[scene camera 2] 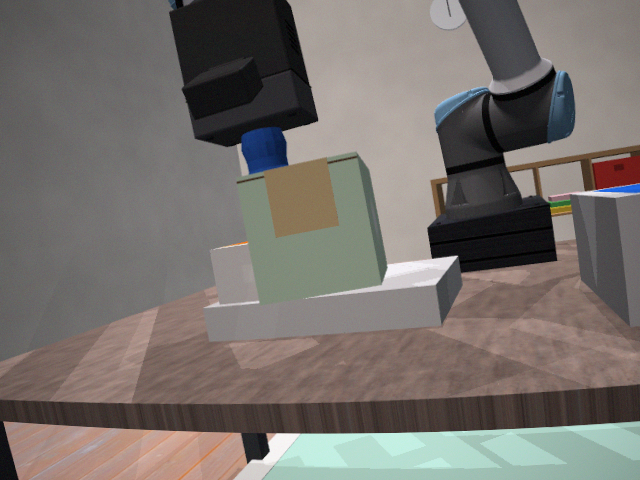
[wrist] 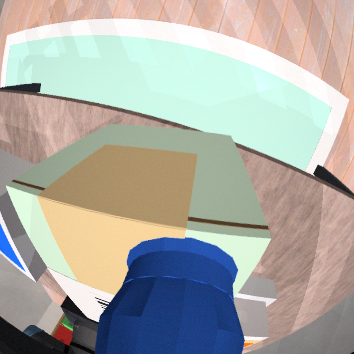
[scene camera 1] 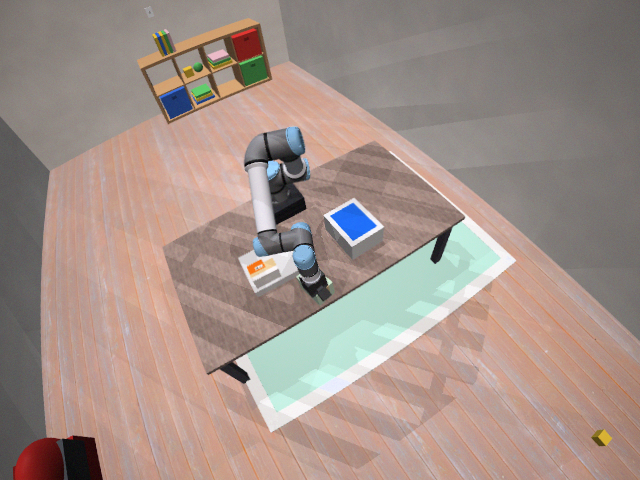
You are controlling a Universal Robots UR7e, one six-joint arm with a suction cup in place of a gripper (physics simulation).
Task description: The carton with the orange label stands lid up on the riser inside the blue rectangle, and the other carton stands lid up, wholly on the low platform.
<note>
The suction cup (scene camera 2: 263, 149) holds a pale green carton (scene camera 2: 312, 228); nothing else touches it. A carton with orange label (scene camera 2: 234, 277) rests on a low white platform (scene camera 2: 414, 294).
The pale green carton shows as well in the wrist view (wrist: 83, 207). The carton with orange label is seen too in the wrist view (wrist: 252, 315). The suction cup shows as well in the wrist view (wrist: 175, 288).
</note>
